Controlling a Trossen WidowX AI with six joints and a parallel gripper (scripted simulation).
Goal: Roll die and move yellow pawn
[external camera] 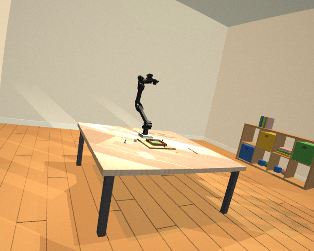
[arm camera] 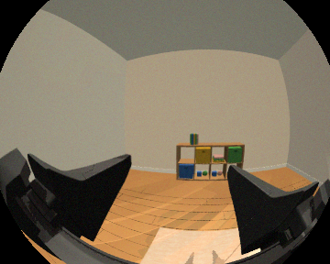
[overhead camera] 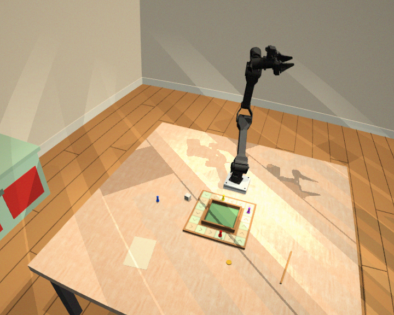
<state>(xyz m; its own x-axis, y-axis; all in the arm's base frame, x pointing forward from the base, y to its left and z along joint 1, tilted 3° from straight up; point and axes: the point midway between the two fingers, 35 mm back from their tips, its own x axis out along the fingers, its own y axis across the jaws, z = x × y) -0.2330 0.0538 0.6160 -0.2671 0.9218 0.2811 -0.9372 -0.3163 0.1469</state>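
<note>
The white die is 63 cm below my gripper tip, 51 cm ahead of it and 27 cm to the right of it. The rest, counted from my gripper tip: purple pawn 61 cm below, 45 cm ahead, 3 cm to the left; green tray 63 cm below, 54 cm ahead, 7 cm to the right; yellow pawn 61 cm below, 43 cm ahead, 11 cm to the right.
</note>
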